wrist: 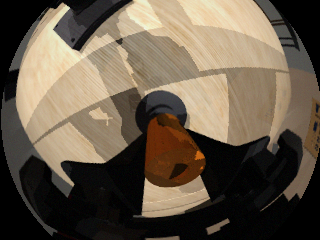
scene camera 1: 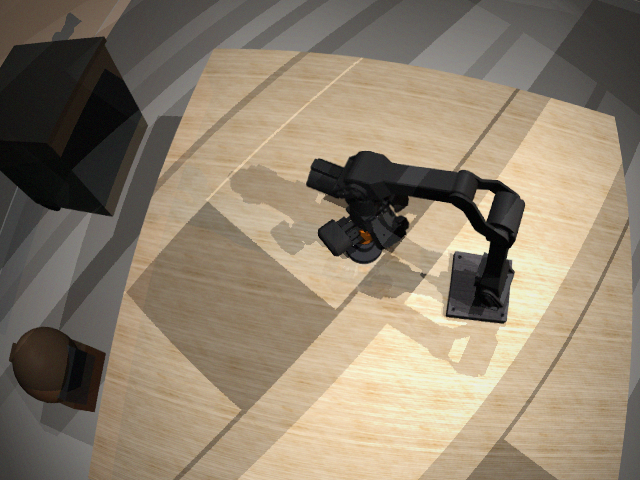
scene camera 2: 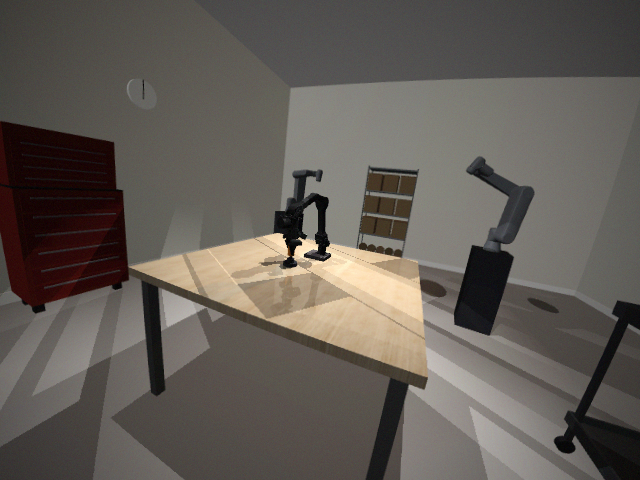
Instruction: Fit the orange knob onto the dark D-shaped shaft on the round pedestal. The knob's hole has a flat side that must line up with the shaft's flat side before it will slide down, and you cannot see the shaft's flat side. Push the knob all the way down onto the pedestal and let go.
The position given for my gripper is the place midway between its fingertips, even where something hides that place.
Note:
My gripper point(scene camera 1: 364, 233) carries an orange knob point(wrist: 172, 158). Further things: a round pedestal point(wrist: 159, 102).
My gripper shows as well in the wrist view point(wrist: 165, 134).

